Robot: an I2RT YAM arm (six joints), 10 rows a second.
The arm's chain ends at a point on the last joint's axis. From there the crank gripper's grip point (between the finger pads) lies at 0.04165 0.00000 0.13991 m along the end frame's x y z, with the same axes.
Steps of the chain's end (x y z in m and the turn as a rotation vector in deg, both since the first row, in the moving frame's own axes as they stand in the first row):
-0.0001, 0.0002, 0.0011, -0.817, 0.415, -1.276
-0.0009, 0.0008, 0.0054, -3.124, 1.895, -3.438
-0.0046, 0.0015, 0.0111, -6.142, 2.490, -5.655
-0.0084, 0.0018, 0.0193, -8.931, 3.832, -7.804
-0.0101, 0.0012, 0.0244, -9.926, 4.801, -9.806
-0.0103, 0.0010, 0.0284, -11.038, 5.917, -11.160
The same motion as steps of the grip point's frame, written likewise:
0.0009, 0.0013, 0.0008, -0.817, 0.415, -1.276
0.0039, 0.0057, 0.0038, -3.124, 1.895, -3.438
0.0020, 0.0119, 0.0086, -6.142, 2.490, -5.655
0.0019, 0.0170, 0.0150, -8.931, 3.832, -7.804
0.0028, 0.0168, 0.0190, -9.926, 4.801, -9.806
0.0055, 0.0178, 0.0216, -11.038, 5.917, -11.160

